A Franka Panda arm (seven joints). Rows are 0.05 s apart.
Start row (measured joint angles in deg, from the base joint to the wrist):
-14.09 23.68 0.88 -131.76 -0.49 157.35 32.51
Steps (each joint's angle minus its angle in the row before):
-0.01 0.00 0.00 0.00 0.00 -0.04 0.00
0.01 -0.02 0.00 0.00 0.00 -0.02 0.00
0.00 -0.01 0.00 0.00 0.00 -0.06 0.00
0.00 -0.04 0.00 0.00 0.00 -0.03 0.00
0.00 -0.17 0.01 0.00 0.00 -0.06 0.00
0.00 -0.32 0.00 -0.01 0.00 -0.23 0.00
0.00 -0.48 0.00 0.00 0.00 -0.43 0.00
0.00 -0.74 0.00 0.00 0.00 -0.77 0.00
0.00 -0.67 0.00 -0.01 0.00 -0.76 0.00
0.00 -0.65 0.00 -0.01 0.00 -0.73 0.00
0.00 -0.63 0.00 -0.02 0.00 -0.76 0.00
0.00 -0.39 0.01 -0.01 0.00 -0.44 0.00
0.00 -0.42 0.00 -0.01 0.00 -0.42 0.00
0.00 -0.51 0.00 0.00 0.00 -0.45 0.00
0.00 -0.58 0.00 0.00 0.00 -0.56 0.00
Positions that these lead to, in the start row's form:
-14.10 23.68 0.88 -131.76 -0.49 157.31 32.51
-14.09 23.66 0.88 -131.76 -0.49 157.29 32.51
-14.09 23.65 0.88 -131.76 -0.49 157.23 32.51
-14.09 23.61 0.88 -131.76 -0.49 157.20 32.51
-14.09 23.44 0.89 -131.76 -0.49 157.14 32.51
-14.09 23.12 0.89 -131.77 -0.49 156.91 32.51
-14.09 22.64 0.89 -131.77 -0.49 156.48 32.51
-14.09 21.90 0.89 -131.77 -0.49 155.71 32.51
-14.09 21.23 0.89 -131.78 -0.49 154.95 32.51
-14.09 20.58 0.89 -131.79 -0.49 154.22 32.51
-14.09 19.95 0.89 -131.81 -0.49 153.46 32.51
-14.09 19.56 0.90 -131.82 -0.49 153.02 32.51
-14.09 19.14 0.90 -131.83 -0.49 152.60 32.51
-14.09 18.63 0.90 -131.83 -0.49 152.15 32.51
-14.09 18.05 0.90 -131.83 -0.49 151.59 32.51

